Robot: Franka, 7 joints.
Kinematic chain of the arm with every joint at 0, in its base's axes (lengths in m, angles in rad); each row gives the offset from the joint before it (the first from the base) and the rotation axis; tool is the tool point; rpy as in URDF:
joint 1: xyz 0 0 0.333 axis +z
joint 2: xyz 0 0 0 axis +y
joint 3: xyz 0 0 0.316 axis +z
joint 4: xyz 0.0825 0 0 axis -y
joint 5: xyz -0.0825 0 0.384 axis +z
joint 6: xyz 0 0 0 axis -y
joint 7: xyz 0.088 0 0 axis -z
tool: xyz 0 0 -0.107 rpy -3.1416 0 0
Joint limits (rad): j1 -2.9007..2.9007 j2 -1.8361..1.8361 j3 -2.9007..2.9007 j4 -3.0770..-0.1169 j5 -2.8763..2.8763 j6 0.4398..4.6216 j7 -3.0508..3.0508
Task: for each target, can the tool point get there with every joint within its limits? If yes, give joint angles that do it. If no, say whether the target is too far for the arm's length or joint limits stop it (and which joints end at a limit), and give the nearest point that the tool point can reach.
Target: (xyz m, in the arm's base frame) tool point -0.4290 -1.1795 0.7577
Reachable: no: too far | nearest point -0.2778 -0.7637 0.6080 | short by 0.467 m
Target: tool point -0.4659 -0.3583 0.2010
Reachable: yes | joints 1.3163 -0.6468 2.4113 -1.9267 0.6265 2.0561 -1.3575
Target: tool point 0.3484 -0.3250 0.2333
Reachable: yes | joints -0.3328 0.4170 -0.3561 -2.5910 0.2084 3.8802 0.0676
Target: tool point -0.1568 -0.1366 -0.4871
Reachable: no: joint limits stop it (at a limit: joint 2) | nearest point -0.1680 -0.1464 -0.3573 | short by 0.131 m
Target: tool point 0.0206 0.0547 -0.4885
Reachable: no: joint limits stop it (at a limit: joint 2) | nearest point 0.0394 0.1046 -0.3323 | short by 0.165 m
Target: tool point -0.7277 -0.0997 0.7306
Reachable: yes | joints 0.7089 -1.0695 1.4019 -0.9539 -0.2109 3.0211 -1.0314
